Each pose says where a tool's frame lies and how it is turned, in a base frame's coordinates. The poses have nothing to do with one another.
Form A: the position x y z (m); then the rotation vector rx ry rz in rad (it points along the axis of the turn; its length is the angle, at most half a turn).
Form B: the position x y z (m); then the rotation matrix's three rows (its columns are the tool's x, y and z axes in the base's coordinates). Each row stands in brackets. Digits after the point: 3 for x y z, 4 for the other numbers.
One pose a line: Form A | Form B
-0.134, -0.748, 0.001, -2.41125, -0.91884, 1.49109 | [-0.134, -0.748, 0.001], [[0.3137, 0.4153, -0.8539], [0.5760, -0.7981, -0.1765], [-0.7548, -0.4365, -0.4896]]
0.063, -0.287, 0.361, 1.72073, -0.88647, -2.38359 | [0.063, -0.287, 0.361], [[-0.3702, -0.2681, -0.8894], [-0.3783, -0.8310, 0.4079], [-0.8485, 0.4874, 0.2062]]
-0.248, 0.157, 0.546, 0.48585, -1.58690, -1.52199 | [-0.248, 0.157, 0.546], [[-0.5537, 0.2773, -0.7851], [-0.7729, 0.1797, 0.6086], [0.3099, 0.9438, 0.1148]]
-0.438, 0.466, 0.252, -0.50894, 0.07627, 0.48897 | [-0.438, 0.466, 0.252], [[0.8826, -0.4675, -0.0493], [0.4303, 0.7612, 0.4851], [-0.1893, -0.4494, 0.8730]]
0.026, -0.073, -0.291, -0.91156, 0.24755, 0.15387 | [0.026, -0.073, -0.291], [[0.9607, -0.2359, 0.1465], [0.0270, 0.6043, 0.7963], [-0.2764, -0.7610, 0.5869]]
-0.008, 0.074, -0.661, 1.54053, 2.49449, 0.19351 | [-0.008, 0.074, -0.661], [[-0.4353, 0.8678, 0.2398], [0.8944, 0.4473, 0.0048], [-0.1031, 0.2166, -0.9708]]
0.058, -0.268, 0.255, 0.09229, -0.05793, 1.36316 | [0.058, -0.268, 0.255], [[0.2055, -0.9786, 0.0122], [0.9740, 0.2033, -0.0998], [0.0952, 0.0324, 0.9949]]
